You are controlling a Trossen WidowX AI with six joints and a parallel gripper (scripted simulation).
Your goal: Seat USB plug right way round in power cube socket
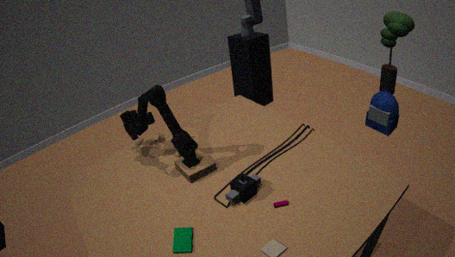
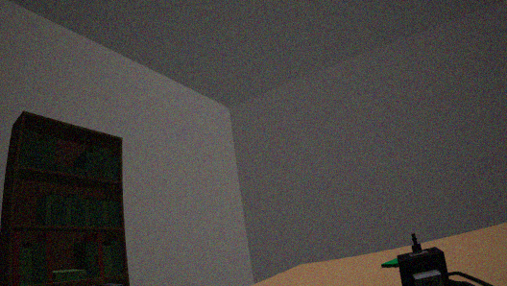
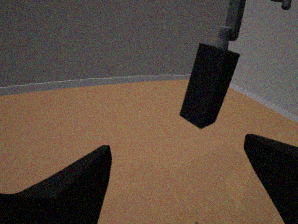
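My gripper tip is 760 mm short of the USB plug, 60 mm to the right of it and 40 mm above it. Also, from my gripper tip: green block 780 mm ahead, 280 mm to the right, 130 mm below; white tile 1050 mm ahead, 130 mm below, 70 mm to the right; magenta block 920 mm ahead, 130 mm below, 110 mm to the left.
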